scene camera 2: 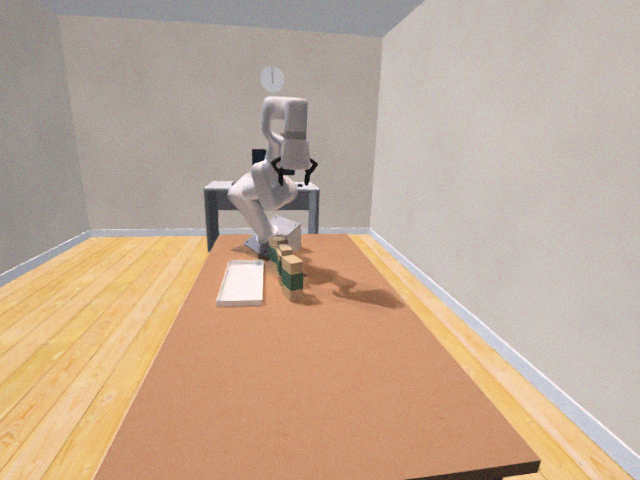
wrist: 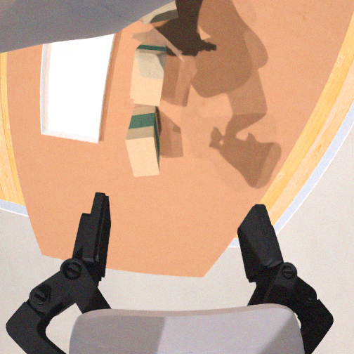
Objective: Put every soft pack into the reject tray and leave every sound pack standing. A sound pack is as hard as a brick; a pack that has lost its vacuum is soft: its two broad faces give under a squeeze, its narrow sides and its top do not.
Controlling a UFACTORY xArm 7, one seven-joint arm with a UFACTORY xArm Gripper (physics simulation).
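Places are measured from the arm's base along level axes (x ahead, y left, z up), in millimetres.
Where they show: gripper, fingertip midpoint: (scene camera 2: 293,185); arm's base at its link origin: (scene camera 2: 267,234).
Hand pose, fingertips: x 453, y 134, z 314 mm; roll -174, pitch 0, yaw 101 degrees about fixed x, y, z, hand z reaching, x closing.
Observation:
Each offset is from my fingertips to the top centre of the thing. Level surfaces: height alone.
Three tan packs with green bands stand upright in a row. The near pack @[dx +139, dy -13, dz -280 mm] (scene camera 2: 292,279) (wrist: 143,156) is in full view. The middle pack @[dx -2, dy -39, dz -240 mm] (scene camera 2: 284,250) (wrist: 147,82) is partly covered by it in the scene view. The far pack @[dx -121, dy -74, dz -240 mm] (scene camera 2: 278,240) (wrist: 161,15) shows partly at the top of the wrist view. Their softness cannot be seen. The white reject tray @[dx +14, dy -192, dz -358 mm] (scene camera 2: 241,284) (wrist: 75,90) lies left of the row, with no pack in it. My gripper (scene camera 2: 294,183) (wrist: 180,213) is open and empty, high above the table and apart from the packs.
The brown table @[dz -380 mm] (scene camera 2: 310,382) (wrist: 165,240) carries the packs and tray. The arm's grey base (scene camera 2: 290,232) stands at its far end, behind the row. A grey desk (scene camera 2: 258,198) stands beyond the table. The arm's shadow falls right of the packs.

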